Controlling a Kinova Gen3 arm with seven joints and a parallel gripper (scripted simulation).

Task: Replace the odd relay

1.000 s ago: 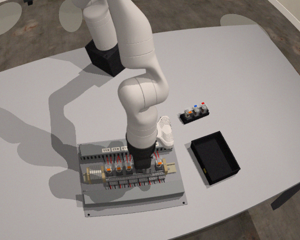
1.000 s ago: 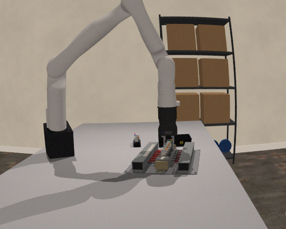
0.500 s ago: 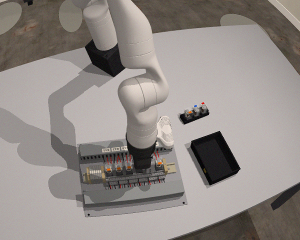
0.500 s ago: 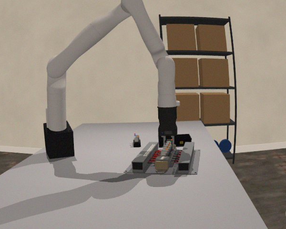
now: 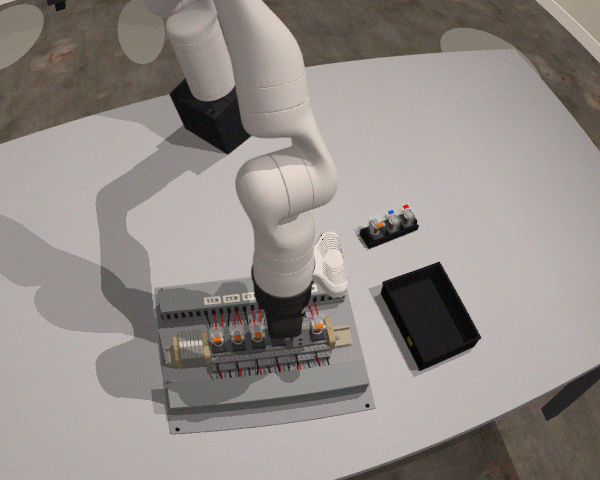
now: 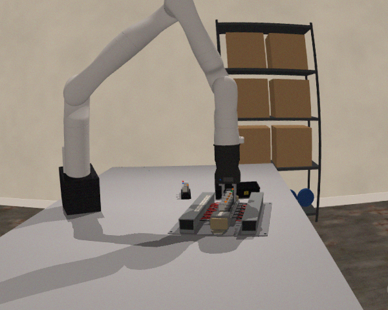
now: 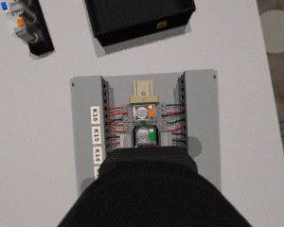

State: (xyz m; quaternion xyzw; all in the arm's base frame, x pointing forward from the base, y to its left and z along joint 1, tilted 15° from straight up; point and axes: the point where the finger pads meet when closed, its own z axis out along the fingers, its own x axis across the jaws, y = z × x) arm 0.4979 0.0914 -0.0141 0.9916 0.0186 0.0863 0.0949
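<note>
Now: hand 22 cm to the right of the black tray, 4 cm above it and 1 cm past it. From my hand the other things lie so: spare holder 20 cm to the left, 20 cm behind, 5 cm below; blue-button relay 20 cm to the left, 20 cm behind, 3 cm below; green-button relay 1 cm below.
</note>
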